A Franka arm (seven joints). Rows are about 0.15 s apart.
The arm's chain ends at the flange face. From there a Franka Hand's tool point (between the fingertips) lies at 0.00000 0.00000 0.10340 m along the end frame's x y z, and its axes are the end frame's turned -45 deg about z.
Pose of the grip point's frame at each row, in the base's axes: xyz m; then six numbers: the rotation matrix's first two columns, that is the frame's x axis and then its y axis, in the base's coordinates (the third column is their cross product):
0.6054 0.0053 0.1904 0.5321 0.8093 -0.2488 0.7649 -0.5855 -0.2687
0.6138 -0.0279 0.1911 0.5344 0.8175 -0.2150 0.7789 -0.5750 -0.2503
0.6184 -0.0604 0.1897 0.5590 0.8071 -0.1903 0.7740 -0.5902 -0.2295
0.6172 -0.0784 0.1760 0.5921 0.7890 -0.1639 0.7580 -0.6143 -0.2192
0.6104 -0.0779 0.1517 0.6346 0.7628 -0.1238 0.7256 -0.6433 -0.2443
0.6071 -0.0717 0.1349 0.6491 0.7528 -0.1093 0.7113 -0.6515 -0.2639
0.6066 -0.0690 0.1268 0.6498 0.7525 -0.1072 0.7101 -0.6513 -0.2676
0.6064 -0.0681 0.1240 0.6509 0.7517 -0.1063 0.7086 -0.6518 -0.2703
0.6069 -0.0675 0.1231 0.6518 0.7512 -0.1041 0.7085 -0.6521 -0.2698
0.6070 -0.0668 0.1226 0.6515 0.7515 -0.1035 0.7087 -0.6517 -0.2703
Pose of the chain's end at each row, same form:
0.6429 0.0102 0.2866 0.9171 0.1583 -0.3659 0.1646 -0.9863 -0.0141
0.6477 -0.0244 0.2887 0.9286 0.1715 -0.3290 0.1729 -0.9846 -0.0250
0.6492 -0.0584 0.2884 0.9426 0.1534 -0.2968 0.1520 -0.9880 -0.0277
0.6455 -0.0790 0.2754 0.9547 0.1235 -0.2709 0.1173 -0.9923 -0.0391
0.6379 -0.0846 0.2511 0.9618 0.0845 -0.2603 0.0643 -0.9943 -0.0852
0.6350 -0.0814 0.2340 0.9619 0.0716 -0.2639 0.0440 -0.9930 -0.1093
0.6346 -0.0791 0.2258 0.9616 0.0716 -0.2650 0.0426 -0.9926 -0.1134
0.6346 -0.0785 0.2229 0.9613 0.0706 -0.2663 0.0408 -0.9924 -0.1160
0.6349 -0.0781 0.2221 0.9619 0.0701 -0.2644 0.0401 -0.9923 -0.1172
0.6350 -0.0774 0.2216 0.9618 0.0706 -0.2643 0.0404 -0.9922 -0.1179

